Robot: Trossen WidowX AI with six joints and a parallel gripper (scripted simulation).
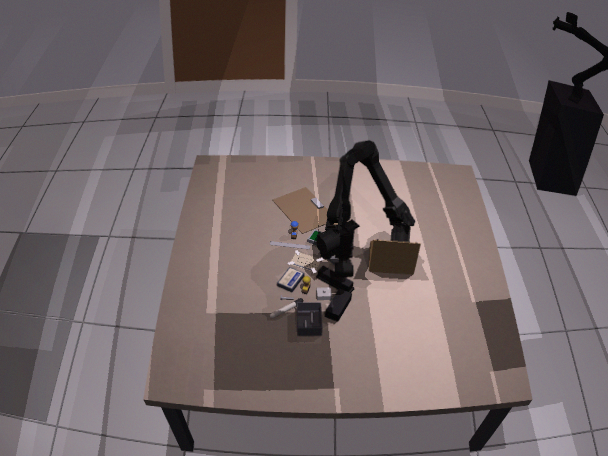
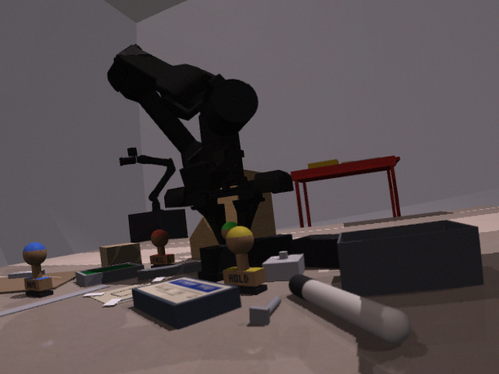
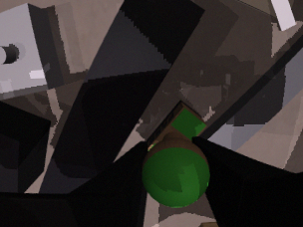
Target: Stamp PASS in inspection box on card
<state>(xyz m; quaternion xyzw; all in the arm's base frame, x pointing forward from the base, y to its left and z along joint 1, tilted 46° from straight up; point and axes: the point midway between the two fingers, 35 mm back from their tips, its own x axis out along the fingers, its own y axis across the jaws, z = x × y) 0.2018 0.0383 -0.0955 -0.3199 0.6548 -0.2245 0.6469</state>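
The green ink pad is 90 mm ahead of my gripper tip, 170 mm to the right of it and 20 mm below it. Also, from my gripper tip: yellow-knobbed hold stamp (120 mm ahead, 80 mm to the left, 10 mm below); then red-knobbed stamp (140 mm to the right, 10 mm below); then green-knobbed stamp (10 mm below).
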